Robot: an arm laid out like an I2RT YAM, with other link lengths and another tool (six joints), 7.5 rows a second.
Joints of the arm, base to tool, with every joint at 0 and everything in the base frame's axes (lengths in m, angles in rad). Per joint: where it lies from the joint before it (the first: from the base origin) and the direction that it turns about. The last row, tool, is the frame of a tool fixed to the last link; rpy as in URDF.
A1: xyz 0 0 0.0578 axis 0 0 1
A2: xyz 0.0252 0.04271 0.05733 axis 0 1 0
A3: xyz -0.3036 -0.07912 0 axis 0 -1 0
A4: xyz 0.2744 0.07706 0.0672 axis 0 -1 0
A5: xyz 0.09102 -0.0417 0.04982 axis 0 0 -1
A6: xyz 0.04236 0 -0.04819 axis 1 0 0
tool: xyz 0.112 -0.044 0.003 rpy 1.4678 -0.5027 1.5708
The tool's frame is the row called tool.
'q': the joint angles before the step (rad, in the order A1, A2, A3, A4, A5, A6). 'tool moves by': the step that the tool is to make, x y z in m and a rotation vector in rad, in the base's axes. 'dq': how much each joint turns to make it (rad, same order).
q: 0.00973, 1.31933, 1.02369, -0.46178, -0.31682, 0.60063
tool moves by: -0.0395, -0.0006, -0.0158, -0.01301, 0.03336, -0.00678
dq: 0.00780, -0.11514, -0.11361, -0.03468, 0.01920, 0.00127
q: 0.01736, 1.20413, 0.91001, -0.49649, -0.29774, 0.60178
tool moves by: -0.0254, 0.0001, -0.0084, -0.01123, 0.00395, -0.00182
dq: 0.00901, -0.08899, -0.07781, -0.01541, 0.01554, -0.00011
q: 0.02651, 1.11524, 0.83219, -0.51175, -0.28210, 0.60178
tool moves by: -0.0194, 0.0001, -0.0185, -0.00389, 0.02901, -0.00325
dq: 0.00593, -0.04989, -0.07465, -0.00306, 0.00854, 0.00473
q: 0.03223, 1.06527, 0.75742, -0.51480, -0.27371, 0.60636
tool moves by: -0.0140, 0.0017, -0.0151, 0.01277, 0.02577, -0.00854
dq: 0.00523, -0.03337, -0.05683, 0.00360, -0.00084, 0.02013
